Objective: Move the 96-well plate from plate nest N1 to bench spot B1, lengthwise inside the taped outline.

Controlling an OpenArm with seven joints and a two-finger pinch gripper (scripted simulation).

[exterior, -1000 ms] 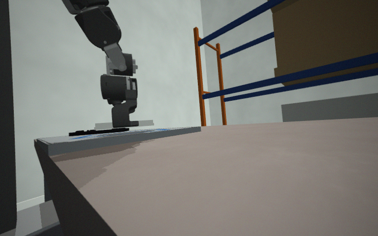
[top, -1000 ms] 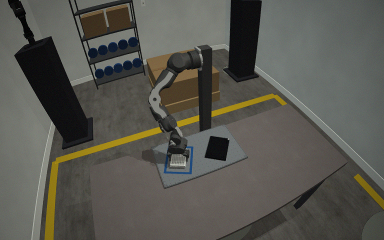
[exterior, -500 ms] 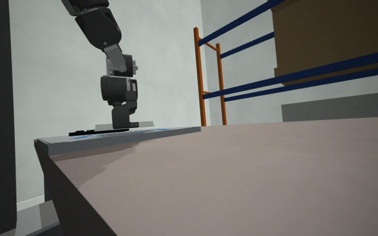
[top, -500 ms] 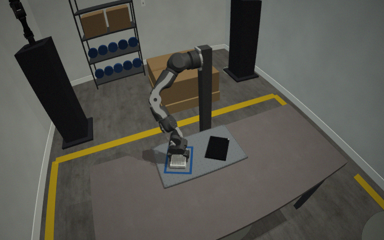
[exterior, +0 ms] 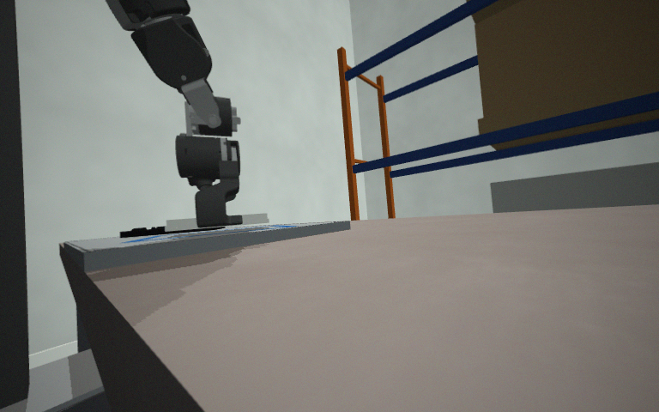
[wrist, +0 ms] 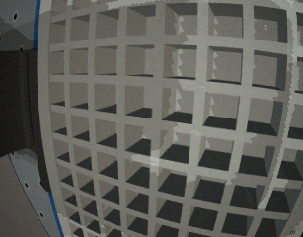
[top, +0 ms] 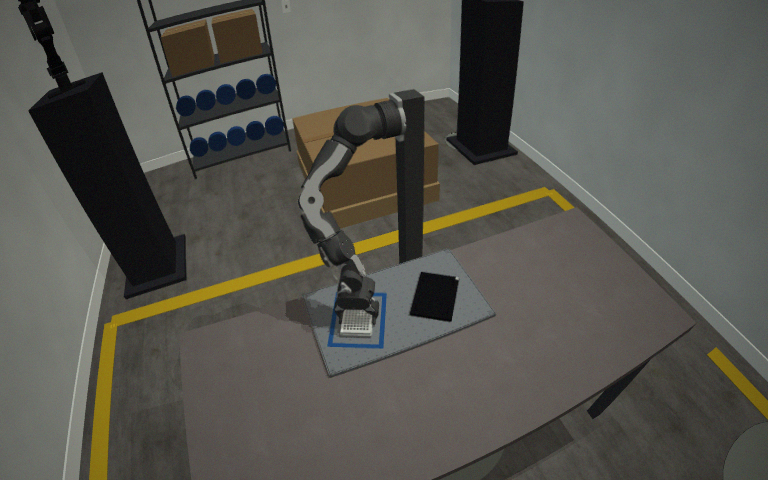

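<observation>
Right now the white 96-well plate is right at my hand. Round my hand: black plate nest N1: 20 mm ahead, 230 mm to the left, 10 mm below.
</observation>
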